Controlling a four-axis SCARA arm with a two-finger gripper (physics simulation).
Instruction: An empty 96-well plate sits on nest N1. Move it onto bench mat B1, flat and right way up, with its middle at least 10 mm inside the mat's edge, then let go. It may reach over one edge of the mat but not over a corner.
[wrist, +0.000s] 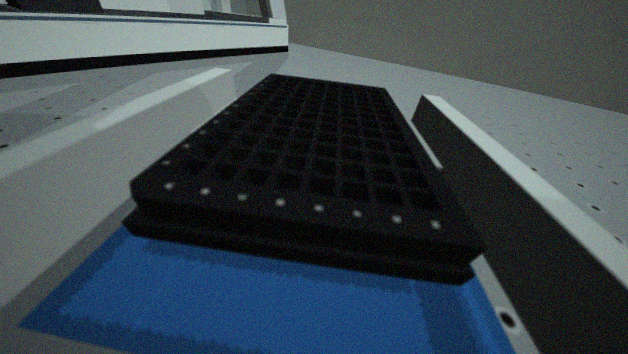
Scene:
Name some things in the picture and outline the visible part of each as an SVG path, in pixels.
My gripper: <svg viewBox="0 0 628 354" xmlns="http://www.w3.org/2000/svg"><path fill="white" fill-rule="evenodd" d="M422 94L411 121L406 121L488 249L482 254L539 353L628 354L628 248L441 97ZM231 69L211 69L0 154L0 309L131 196L129 182L238 99L236 98Z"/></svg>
A black 96-well plate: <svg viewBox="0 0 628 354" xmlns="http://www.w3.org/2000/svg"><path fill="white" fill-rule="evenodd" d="M129 182L131 197L138 206L121 223L136 237L462 286L476 276L470 263L488 249L387 90L381 87L271 73Z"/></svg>

